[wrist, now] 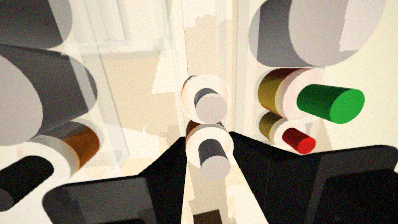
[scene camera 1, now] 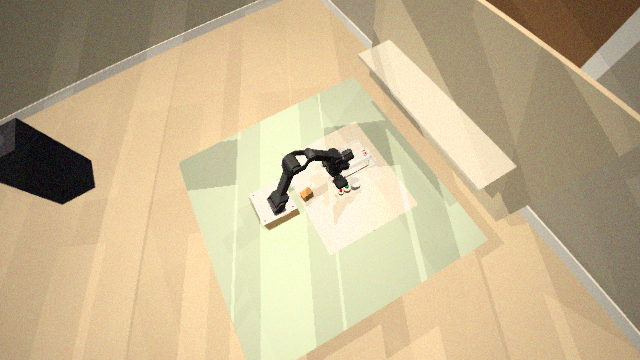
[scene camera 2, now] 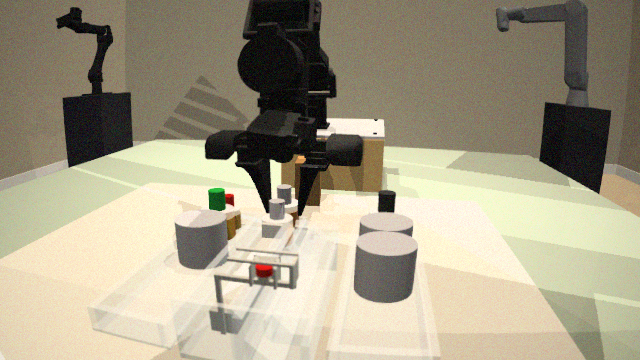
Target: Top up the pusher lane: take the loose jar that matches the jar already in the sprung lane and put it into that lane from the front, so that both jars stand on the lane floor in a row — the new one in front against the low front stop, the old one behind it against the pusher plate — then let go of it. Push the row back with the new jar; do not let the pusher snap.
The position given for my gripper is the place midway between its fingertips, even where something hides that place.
Observation:
In view: my gripper (scene camera 2: pixel 284 213) and a clear pusher lane (scene camera 2: pixel 259 315).
My gripper shows as well in the wrist view (wrist: pixel 207 138).

